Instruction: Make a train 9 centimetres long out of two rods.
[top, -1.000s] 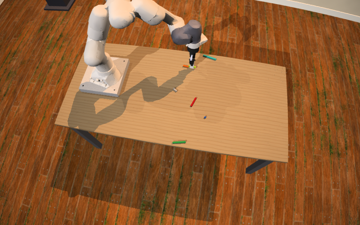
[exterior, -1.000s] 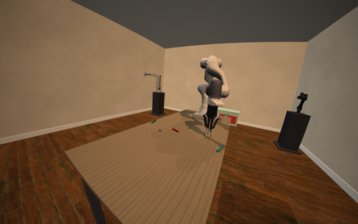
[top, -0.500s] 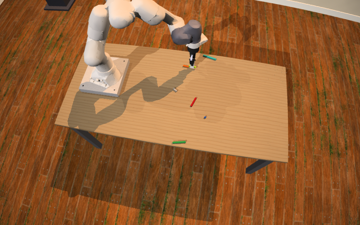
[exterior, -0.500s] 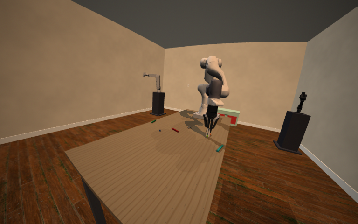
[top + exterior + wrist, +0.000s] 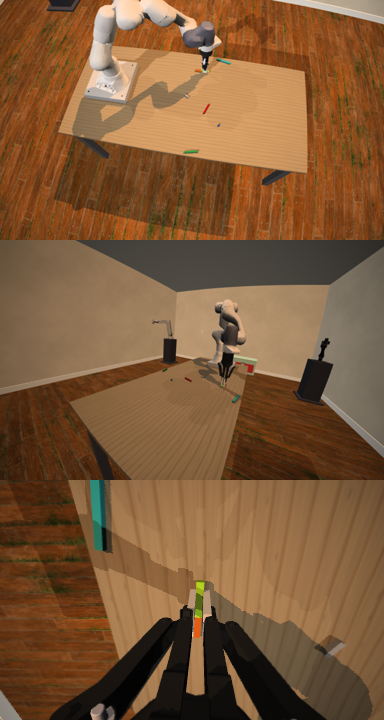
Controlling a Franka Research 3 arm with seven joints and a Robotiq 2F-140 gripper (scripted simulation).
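Right now the lime rod is 3 cm below my hand. Also, from my hand: grey rod 8 cm behind, 20 cm to the right, 4 cm below; orange rod 5 cm behind, 4 cm below; turquoise rod 11 cm ahead, 12 cm to the left, 4 cm below.
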